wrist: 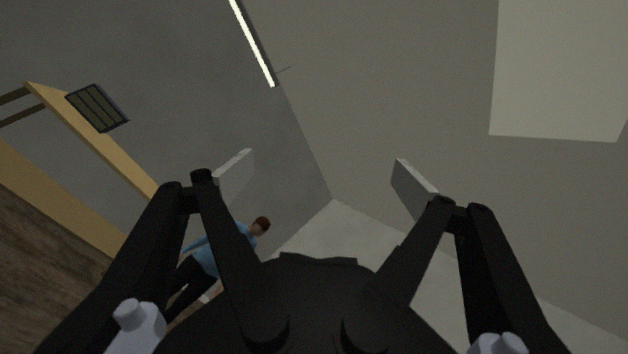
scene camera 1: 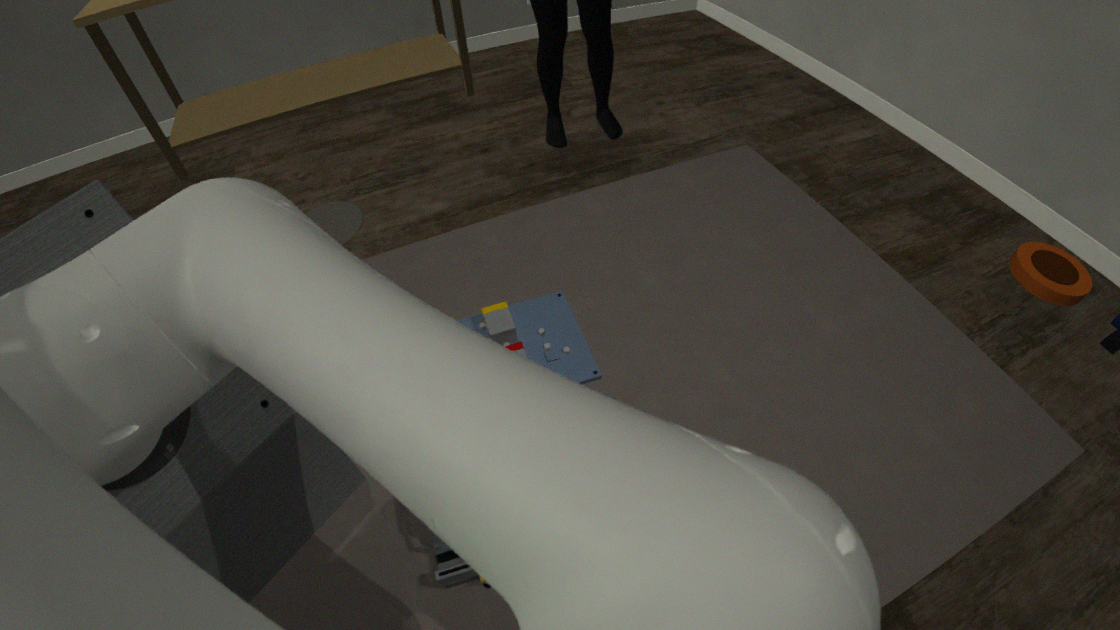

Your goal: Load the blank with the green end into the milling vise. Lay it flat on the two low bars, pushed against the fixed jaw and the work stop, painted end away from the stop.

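Note:
My gripper [wrist: 322, 166] is open, with nothing between its fingers, and faces the room's walls and ceiling in the wrist view; it does not show in the scene view. The blank with the green end does not show in either view. In the scene view the white arm covers much of the blue plate [scene camera 1: 575, 356], on which a blank with a yellow end [scene camera 1: 498, 319] and part of a blank with a red end [scene camera 1: 515, 347] show. A small part of the vise [scene camera 1: 454, 573] shows below the arm; its jaws, bars and work stop are hidden.
The arm [scene camera 1: 469, 391] crosses the scene view over the grey mat [scene camera 1: 744, 274]. A wooden table [scene camera 1: 313, 86] [wrist: 100, 145] stands at the wall. A person [scene camera 1: 575, 62] [wrist: 205, 255] stands beyond the mat. An orange round object [scene camera 1: 1026, 275] lies on the floor at the right.

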